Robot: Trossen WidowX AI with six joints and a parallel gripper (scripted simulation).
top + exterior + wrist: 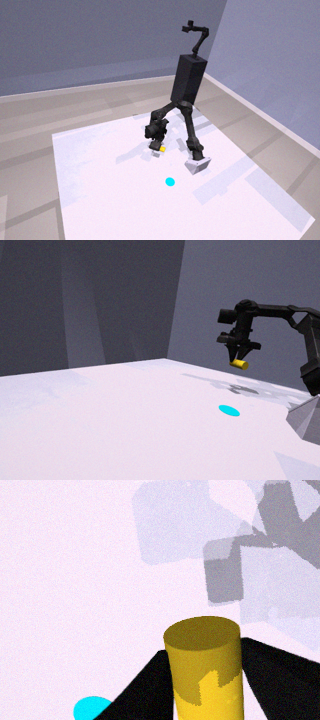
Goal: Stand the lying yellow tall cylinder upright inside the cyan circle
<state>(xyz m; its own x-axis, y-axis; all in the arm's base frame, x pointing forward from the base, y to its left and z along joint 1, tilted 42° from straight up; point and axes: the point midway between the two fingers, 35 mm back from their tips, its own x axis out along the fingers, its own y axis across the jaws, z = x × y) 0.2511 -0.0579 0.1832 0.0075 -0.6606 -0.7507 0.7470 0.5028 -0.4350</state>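
The yellow cylinder is 10 mm behind my gripper tip and 20 mm to the left of it. Also, from my gripper tip: cyan circle (10 mm behind, 190 mm to the left, 130 mm below).
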